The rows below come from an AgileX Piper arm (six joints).
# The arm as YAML. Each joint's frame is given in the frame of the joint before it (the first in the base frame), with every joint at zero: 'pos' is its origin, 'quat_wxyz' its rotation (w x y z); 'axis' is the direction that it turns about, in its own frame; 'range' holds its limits. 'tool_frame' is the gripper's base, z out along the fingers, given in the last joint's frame.
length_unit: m
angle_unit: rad
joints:
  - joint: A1
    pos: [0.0, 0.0, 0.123]
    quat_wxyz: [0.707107, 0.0, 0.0, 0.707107]
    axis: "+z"
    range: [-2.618, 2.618]
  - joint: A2
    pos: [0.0, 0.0, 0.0]
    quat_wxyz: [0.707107, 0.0, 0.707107, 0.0]
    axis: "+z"
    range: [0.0, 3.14]
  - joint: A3
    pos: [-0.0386, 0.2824, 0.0]
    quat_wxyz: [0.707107, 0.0, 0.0, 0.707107]
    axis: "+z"
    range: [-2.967, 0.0]
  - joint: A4
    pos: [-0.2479, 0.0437, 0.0]
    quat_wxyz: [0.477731, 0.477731, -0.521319, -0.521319]
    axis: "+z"
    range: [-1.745, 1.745]
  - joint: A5
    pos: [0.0, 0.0, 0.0]
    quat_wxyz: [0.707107, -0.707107, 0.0, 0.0]
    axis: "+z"
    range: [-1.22, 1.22]
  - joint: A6
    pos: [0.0, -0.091, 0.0]
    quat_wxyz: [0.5, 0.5, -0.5, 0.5]
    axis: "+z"
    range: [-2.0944, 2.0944]
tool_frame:
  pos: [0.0, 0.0, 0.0]
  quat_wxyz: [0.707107, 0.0, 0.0, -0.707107]
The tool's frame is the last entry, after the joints.
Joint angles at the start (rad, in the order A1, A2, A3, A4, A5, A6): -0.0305, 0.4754, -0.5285, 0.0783, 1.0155, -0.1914
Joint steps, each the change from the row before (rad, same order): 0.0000, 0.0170, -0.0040, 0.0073, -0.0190, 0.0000; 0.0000, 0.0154, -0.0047, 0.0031, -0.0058, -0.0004; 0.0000, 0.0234, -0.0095, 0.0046, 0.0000, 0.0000; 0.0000, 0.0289, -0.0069, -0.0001, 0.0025, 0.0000; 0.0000, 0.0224, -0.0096, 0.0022, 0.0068, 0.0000; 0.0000, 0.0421, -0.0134, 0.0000, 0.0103, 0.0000; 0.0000, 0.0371, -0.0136, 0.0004, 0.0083, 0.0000; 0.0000, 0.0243, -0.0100, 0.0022, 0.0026, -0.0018; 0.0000, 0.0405, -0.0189, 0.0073, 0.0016, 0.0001; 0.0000, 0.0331, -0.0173, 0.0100, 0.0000, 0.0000
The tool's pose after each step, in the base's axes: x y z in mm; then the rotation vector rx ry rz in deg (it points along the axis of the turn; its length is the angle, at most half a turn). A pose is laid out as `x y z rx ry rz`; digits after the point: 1 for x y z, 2 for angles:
74.2 4.3 274.9 -9.81 139.19 0.51
77.0 4.4 275.5 -9.75 139.45 0.75
80.8 4.6 276.6 -9.68 140.22 1.18
85.3 4.5 276.2 -9.72 141.62 1.36
88.5 4.6 276.8 -9.74 142.72 1.68
94.7 4.5 276.4 -9.84 144.94 1.99
100.4 4.4 276.5 -9.91 146.74 2.28
104.5 4.4 276.9 -10.02 147.68 2.54
111.7 4.8 278.1 -9.88 148.96 3.26
118.0 5.3 279.5 -9.65 149.80 4.13

